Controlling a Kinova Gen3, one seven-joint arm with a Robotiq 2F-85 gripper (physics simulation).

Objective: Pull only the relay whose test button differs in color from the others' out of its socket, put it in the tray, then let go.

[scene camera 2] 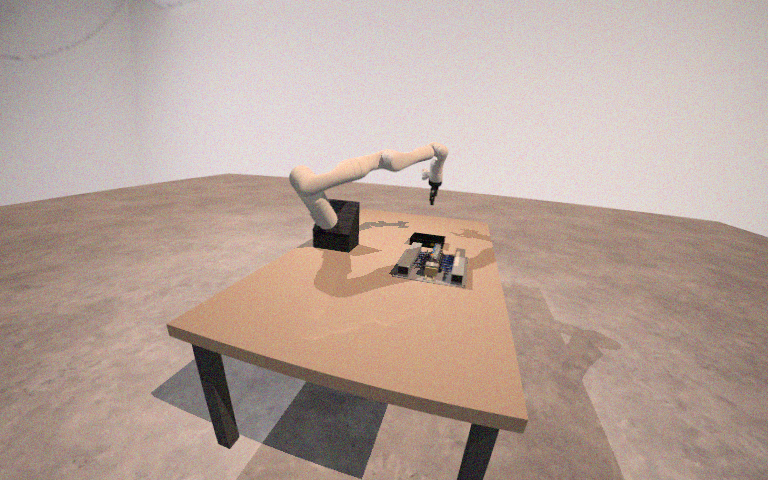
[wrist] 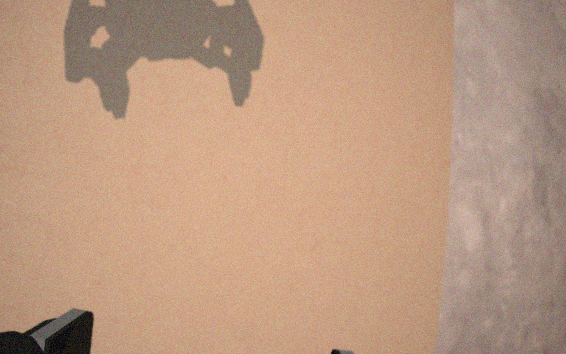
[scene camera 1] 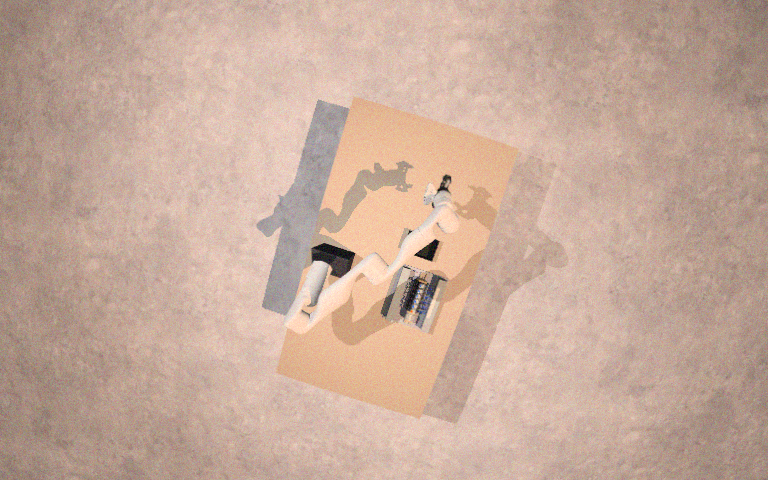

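Note:
A wired panel (scene camera 1: 431, 279) is visible. Scene camera 2 also shows the wired panel (scene camera 2: 417, 273).

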